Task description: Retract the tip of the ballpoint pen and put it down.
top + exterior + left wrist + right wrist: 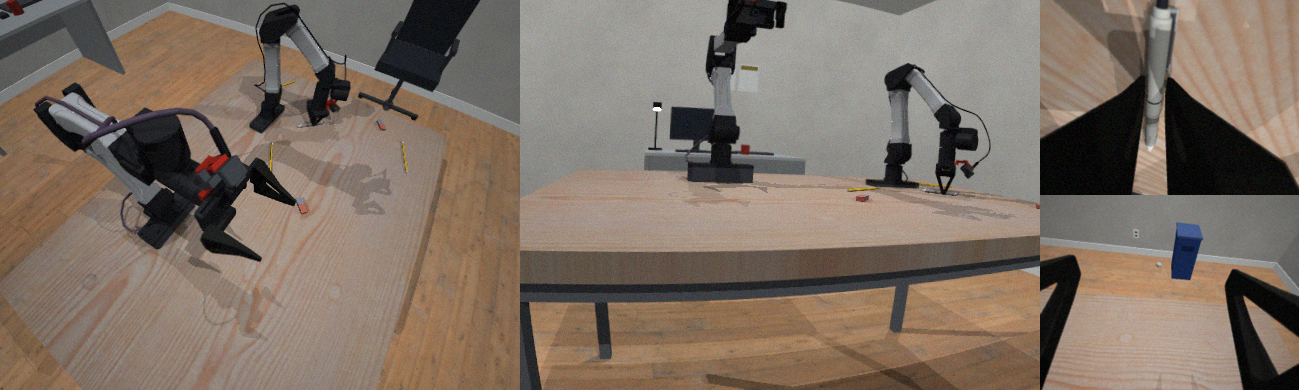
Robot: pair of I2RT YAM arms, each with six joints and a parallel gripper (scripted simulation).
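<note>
Right now the ballpoint pen is 10 mm to the right of my left hand and 10 mm behind it.
</note>
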